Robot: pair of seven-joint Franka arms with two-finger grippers.
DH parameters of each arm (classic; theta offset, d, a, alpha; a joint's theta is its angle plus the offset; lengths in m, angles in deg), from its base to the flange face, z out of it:
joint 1: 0 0.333 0 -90
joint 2: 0 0 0 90
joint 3: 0 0.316 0.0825 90
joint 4: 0 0 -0.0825 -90
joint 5: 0 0.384 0 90
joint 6: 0 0 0.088 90
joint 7: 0 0.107 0 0
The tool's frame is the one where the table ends.
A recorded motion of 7 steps. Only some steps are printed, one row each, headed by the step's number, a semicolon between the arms.
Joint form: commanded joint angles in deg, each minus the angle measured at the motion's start. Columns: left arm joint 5, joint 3, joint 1, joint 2, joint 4, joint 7, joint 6; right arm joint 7, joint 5, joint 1, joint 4, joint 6, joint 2, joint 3.
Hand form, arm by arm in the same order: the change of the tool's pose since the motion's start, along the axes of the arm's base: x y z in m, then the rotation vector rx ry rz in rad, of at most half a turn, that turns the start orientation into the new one. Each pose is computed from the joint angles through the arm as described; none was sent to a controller.
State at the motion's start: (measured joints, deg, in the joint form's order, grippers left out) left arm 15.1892 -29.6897 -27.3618 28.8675 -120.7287 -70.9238 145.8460; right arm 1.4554 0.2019 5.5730 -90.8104 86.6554 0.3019 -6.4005
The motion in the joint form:
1: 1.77 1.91 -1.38 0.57 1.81 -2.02 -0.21; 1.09 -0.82 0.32 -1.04 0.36 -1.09 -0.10
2: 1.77 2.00 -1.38 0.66 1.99 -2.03 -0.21; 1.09 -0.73 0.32 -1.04 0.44 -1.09 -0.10
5: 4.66 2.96 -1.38 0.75 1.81 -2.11 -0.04; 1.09 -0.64 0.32 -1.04 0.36 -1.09 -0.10
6: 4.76 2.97 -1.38 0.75 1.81 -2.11 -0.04; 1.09 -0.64 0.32 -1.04 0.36 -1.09 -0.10
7: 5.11 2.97 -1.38 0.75 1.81 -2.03 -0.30; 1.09 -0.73 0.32 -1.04 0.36 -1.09 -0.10
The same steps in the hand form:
1: 0.0111 -0.0038 0.0014 0.0050 -0.0310 0.0224; -0.0052 0.0000 0.0024 -0.0137 -0.0069 -0.0148
2: 0.0126 -0.0040 0.0015 0.0040 -0.0318 0.0247; -0.0051 0.0001 0.0025 -0.0121 -0.0083 -0.0149
5: 0.0187 0.0021 -0.0024 0.0207 -0.0622 -0.0007; -0.0052 0.0003 0.0024 -0.0105 -0.0069 -0.0149
6: 0.0187 0.0022 -0.0024 0.0211 -0.0633 -0.0019; -0.0052 0.0003 0.0024 -0.0105 -0.0069 -0.0149
7: 0.0185 0.0026 -0.0028 0.0263 -0.0652 -0.0085; -0.0052 0.0001 0.0024 -0.0121 -0.0069 -0.0149

